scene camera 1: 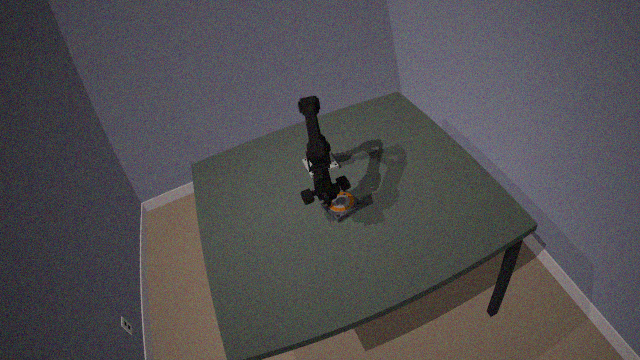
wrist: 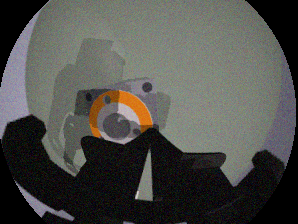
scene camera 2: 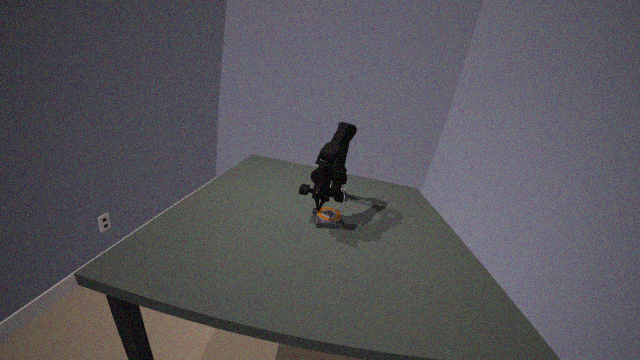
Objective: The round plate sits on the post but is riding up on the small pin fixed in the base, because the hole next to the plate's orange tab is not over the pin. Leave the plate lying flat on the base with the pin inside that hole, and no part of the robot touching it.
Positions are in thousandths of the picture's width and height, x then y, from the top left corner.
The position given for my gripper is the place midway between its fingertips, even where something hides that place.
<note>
I see my gripper (wrist: 508, 587) and a grey base (wrist: 485, 395).
</note>
